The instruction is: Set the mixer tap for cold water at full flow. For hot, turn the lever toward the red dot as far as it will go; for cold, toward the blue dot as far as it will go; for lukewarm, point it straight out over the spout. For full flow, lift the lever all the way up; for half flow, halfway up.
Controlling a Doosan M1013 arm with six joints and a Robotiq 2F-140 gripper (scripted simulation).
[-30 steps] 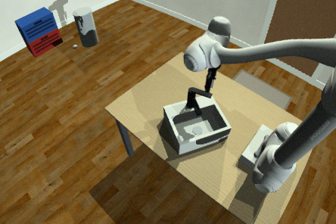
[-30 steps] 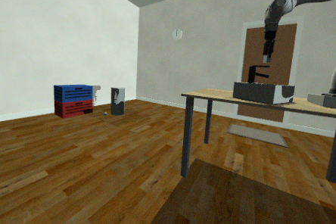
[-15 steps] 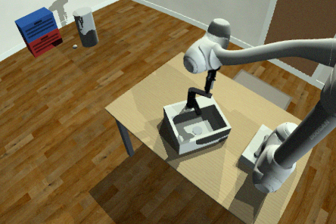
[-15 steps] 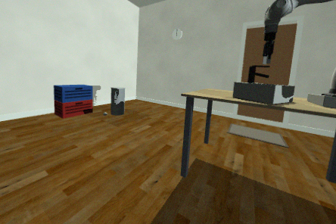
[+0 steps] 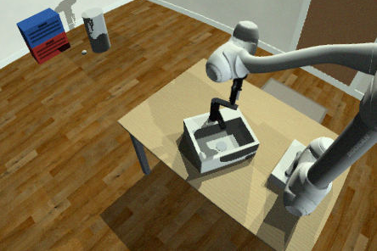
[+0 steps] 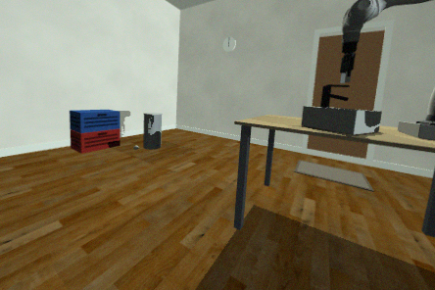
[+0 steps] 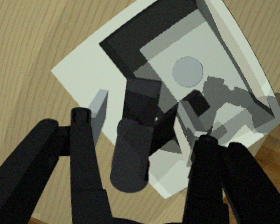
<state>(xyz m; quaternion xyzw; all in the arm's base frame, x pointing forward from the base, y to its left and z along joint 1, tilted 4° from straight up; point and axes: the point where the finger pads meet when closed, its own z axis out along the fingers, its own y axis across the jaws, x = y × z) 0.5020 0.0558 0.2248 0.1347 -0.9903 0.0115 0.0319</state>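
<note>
Now: hand 5 cm above the lever, 4 cm short of it and 1 cm to the right of it. Also, from my hand: white sink basin: 28 cm below, 8 cm to the left, 1 cm behind.
</note>
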